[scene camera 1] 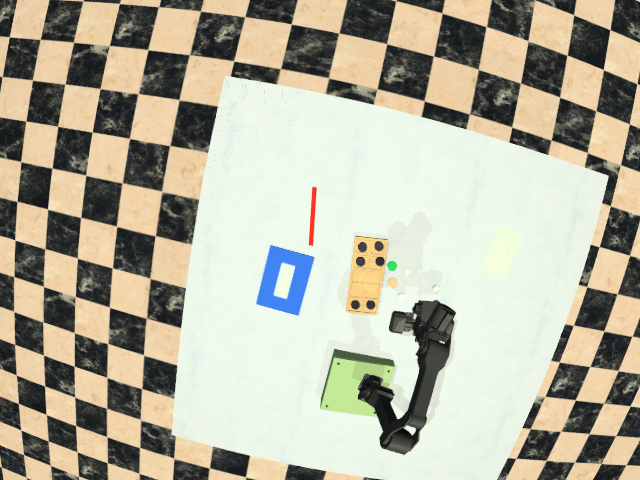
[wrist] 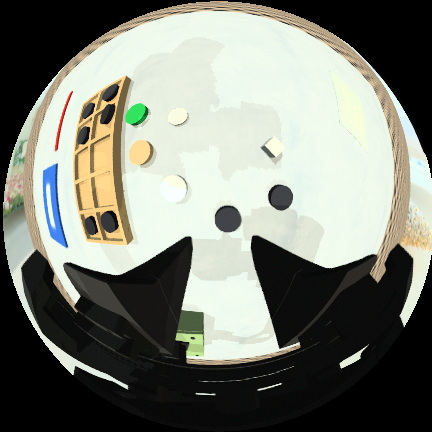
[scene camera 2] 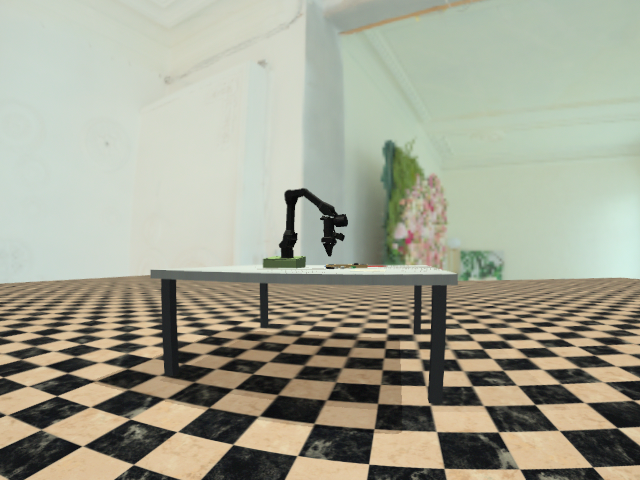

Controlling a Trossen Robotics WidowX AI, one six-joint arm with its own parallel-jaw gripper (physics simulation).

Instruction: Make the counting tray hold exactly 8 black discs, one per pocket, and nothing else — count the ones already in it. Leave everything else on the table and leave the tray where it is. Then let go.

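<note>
The orange counting tray [scene camera 1: 364, 289] [wrist: 118, 170] has two columns of pockets. Black discs fill both pockets of the two far rows and of the row nearest the robot base; the two rows between are empty. Two loose black discs lie on the table right of the tray in the wrist view, a nearer one [wrist: 228, 218] and one farther right [wrist: 281, 197]; the arm hides them in scene camera 1. My gripper [scene camera 2: 329, 254] [wrist: 221, 241] points down above the table, right of the tray. Its fingers are apart with nothing between them, and the nearer loose disc shows just beyond the fingertips.
Beside the tray lie a green disc [scene camera 1: 391, 265] [wrist: 137, 114], a tan disc [scene camera 1: 392, 282] [wrist: 141, 152], a cream disc [scene camera 1: 407, 272] [wrist: 178, 116] and a white disc [wrist: 174, 189]. A white cube [wrist: 273, 147], blue frame [scene camera 1: 265, 281], red stick [scene camera 1: 312, 217] and pale-yellow sheet [scene camera 1: 501, 253] are around them.
</note>
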